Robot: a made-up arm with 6 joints. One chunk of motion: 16 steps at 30 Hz.
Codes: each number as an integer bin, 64 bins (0 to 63) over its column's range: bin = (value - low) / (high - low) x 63, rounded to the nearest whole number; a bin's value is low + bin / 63 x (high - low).
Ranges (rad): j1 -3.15..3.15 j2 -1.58..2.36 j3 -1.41..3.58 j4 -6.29..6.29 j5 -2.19..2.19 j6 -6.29..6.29
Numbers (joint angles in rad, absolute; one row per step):
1: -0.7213 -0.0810 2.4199 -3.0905 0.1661 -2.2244
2: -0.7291 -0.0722 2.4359 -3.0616 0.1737 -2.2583
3: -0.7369 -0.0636 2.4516 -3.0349 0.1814 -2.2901
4: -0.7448 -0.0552 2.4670 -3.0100 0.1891 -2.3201
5: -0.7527 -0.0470 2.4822 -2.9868 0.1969 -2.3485
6: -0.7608 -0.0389 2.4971 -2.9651 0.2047 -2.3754
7: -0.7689 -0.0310 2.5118 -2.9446 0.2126 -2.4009
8: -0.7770 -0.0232 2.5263 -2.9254 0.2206 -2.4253
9: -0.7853 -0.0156 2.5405 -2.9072 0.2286 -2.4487
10: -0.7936 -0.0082 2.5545 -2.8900 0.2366 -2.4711
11: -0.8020 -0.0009 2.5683 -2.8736 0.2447 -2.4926
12: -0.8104 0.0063 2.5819 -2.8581 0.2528 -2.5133
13: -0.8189 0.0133 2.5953 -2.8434 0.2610 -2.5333
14: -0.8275 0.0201 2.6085 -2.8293 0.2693 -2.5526
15: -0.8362 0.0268 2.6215 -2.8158 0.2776 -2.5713
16: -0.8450 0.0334 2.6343 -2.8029 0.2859 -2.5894
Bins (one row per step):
1: 24 24 48 16 34 20
2: 24 24 49 16 34 20
3: 24 24 49 16 34 20
4: 24 24 49 16 34 20
5: 24 25 49 17 34 20
6: 24 25 49 17 34 20
7: 24 25 50 17 35 19
8: 24 25 50 17 35 19
9: 24 25 50 17 35 19
10: 24 25 50 17 35 19
11: 23 25 50 17 35 19
12: 23 25 50 17 35 19
13: 23 25 51 17 35 19
14: 23 26 51 17 35 19
15: 23 26 51 17 35 19
16: 23 26 51 17 36 19

